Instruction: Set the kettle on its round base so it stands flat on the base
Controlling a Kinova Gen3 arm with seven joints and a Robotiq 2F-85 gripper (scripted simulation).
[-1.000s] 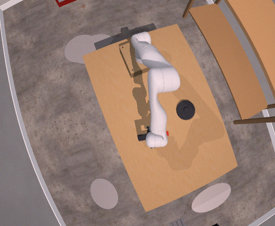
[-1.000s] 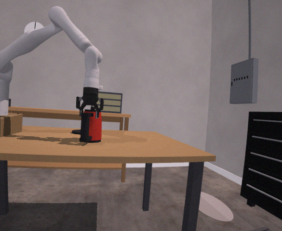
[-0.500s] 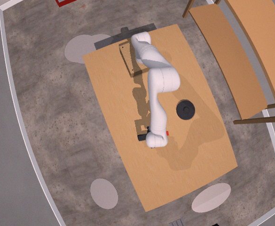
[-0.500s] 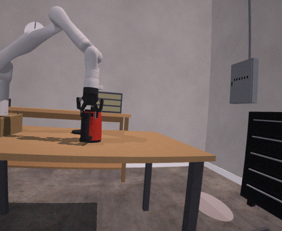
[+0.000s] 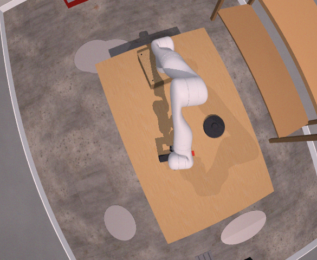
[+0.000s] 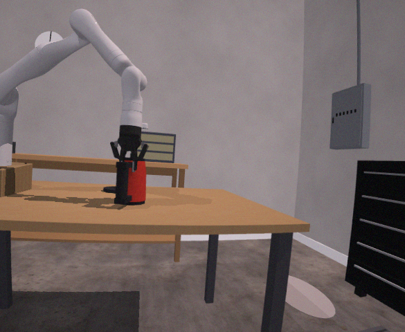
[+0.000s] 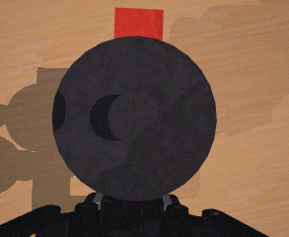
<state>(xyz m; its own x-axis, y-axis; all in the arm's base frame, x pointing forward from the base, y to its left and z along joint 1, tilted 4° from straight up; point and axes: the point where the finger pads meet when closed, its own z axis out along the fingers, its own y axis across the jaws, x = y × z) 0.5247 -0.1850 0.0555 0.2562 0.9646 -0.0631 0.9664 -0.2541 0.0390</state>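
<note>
Now: the red kettle 50 mm below my hand, 20 mm to the left of it and 10 mm ahead of it. Round my hand: round black base: 350 mm to the left, 130 mm below, 50 mm behind.
</note>
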